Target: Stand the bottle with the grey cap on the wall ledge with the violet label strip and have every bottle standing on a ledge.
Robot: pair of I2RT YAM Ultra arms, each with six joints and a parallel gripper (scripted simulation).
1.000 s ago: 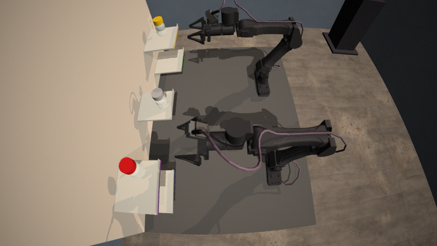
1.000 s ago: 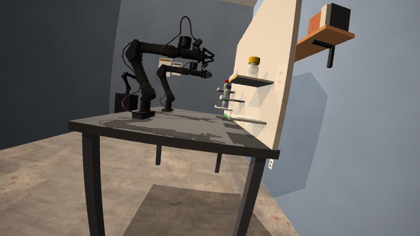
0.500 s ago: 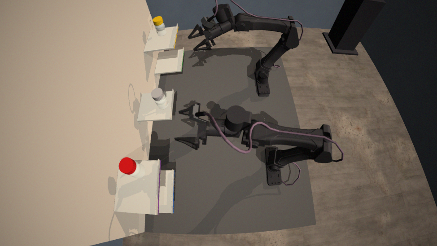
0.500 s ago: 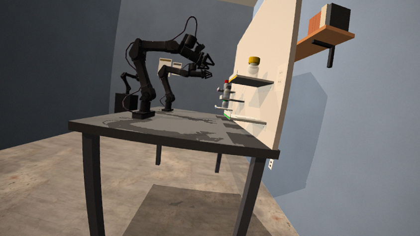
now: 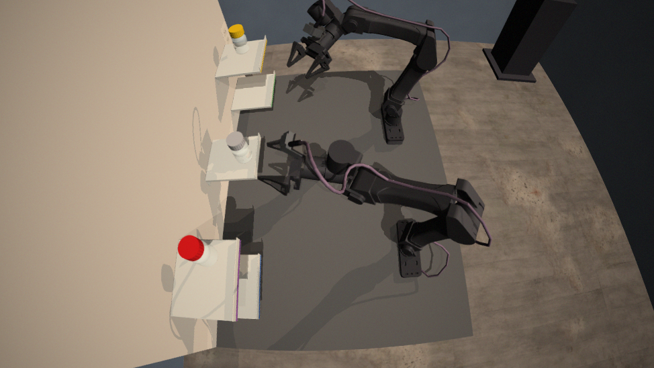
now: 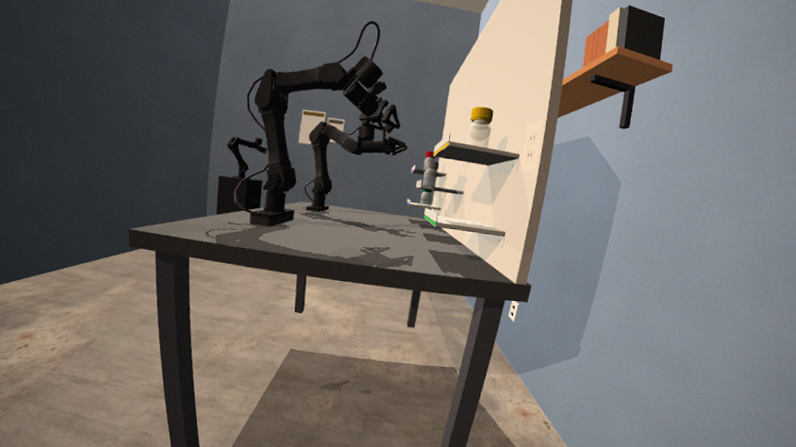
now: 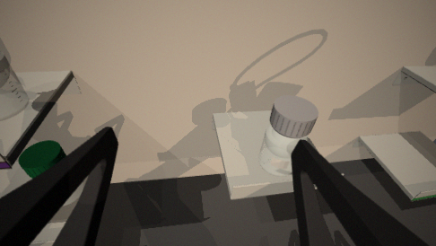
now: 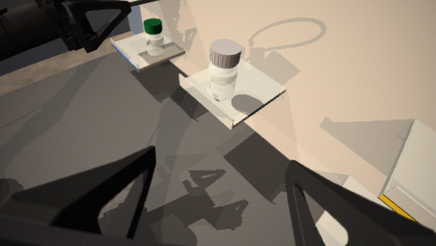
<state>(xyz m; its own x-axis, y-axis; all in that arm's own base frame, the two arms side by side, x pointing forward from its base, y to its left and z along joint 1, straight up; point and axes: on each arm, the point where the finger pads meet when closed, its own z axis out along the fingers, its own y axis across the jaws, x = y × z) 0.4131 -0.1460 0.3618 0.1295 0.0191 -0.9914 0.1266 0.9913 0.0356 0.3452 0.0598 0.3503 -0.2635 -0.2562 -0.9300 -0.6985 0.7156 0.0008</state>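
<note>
Now: left hand 130 mm short of the grey-cap bottle, 130 mm above it and 120 mm to the left of it. The rest, counted from my left hand: red-cap bottle (220 mm to the left, 160 mm ahead, 30 mm below); violet strip (280 mm to the left, 80 mm below, 70 mm ahead); beige wall (270 mm ahead, 110 mm to the right, 80 mm above).
</note>
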